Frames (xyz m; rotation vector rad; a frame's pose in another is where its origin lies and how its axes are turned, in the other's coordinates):
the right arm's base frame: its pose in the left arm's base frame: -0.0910 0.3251 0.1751 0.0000 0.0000 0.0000
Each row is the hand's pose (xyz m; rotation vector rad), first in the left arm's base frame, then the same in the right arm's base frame.
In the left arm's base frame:
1: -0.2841 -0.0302 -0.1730 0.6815 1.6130 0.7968
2: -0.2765 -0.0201 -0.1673 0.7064 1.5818 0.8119
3: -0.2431 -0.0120 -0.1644 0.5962 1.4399 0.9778
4: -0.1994 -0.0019 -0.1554 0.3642 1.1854 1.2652
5: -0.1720 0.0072 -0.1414 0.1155 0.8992 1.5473
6: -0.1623 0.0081 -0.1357 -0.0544 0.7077 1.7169
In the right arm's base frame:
1: -0.1931 -0.3553 -0.3481 0.6815 1.6130 0.7968
2: -0.1855 -0.3452 -0.3424 0.7064 1.5818 0.8119
3: -0.1521 -0.3371 -0.3395 0.5962 1.4399 0.9778
4: -0.1084 -0.3270 -0.3305 0.3642 1.1854 1.2652
5: -0.0810 -0.3179 -0.3165 0.1155 0.8992 1.5473
6: -0.0713 -0.3170 -0.3108 -0.0544 0.7077 1.7169

